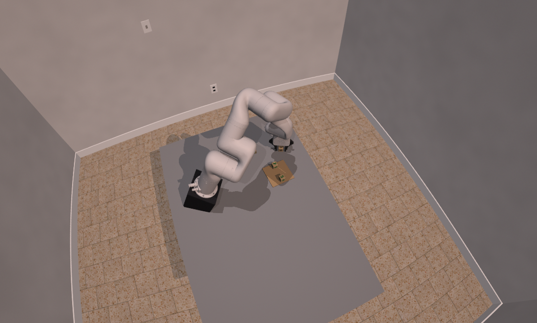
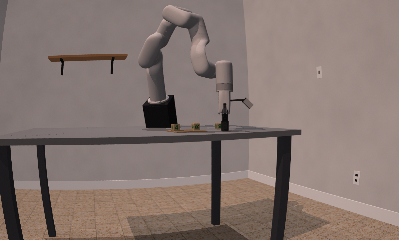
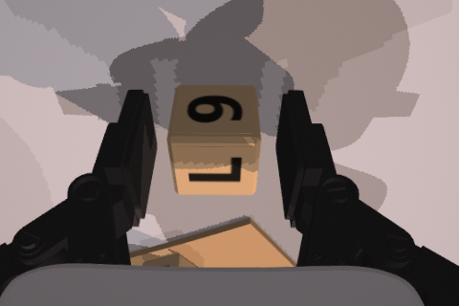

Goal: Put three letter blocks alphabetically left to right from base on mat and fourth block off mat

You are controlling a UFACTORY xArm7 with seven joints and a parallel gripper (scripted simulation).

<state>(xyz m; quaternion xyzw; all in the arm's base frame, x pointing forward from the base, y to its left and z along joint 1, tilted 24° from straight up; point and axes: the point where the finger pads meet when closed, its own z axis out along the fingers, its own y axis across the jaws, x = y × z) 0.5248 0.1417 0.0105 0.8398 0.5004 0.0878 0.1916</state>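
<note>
My hand is 1 cm above the wooden block. The rest, counted from my hand: mat: 9 cm behind, 14 cm to the right, 2 cm below.
</note>
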